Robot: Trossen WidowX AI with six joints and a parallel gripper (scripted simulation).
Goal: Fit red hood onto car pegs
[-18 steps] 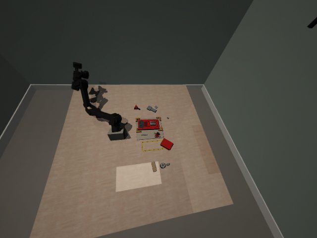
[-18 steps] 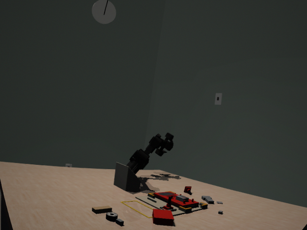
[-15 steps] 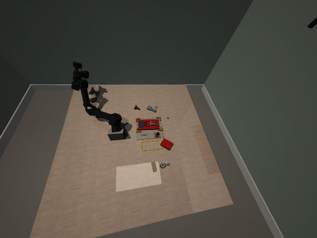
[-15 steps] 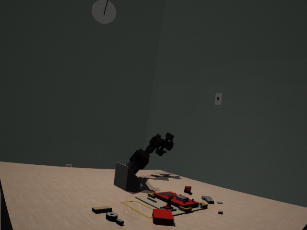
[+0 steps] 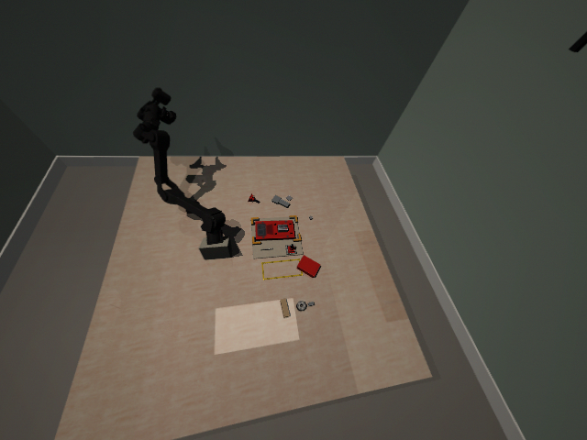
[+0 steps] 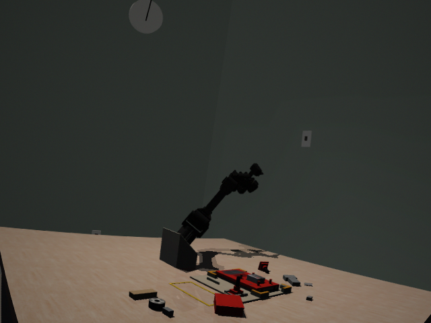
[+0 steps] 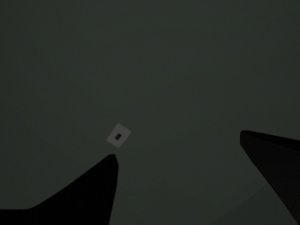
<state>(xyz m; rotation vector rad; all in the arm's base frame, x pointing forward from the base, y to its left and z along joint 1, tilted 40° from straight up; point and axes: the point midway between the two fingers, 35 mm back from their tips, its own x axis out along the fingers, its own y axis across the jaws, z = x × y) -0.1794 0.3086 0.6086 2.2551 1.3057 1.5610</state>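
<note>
The red hood lies 550 mm ahead of my gripper tip, 860 mm to the right of it and 360 mm below it. Also, from my gripper tip: wooden block (380 mm ahead, 1010 mm to the right, 370 mm below); then small grey block (500 mm ahead, 1020 mm to the right, 370 mm below).
</note>
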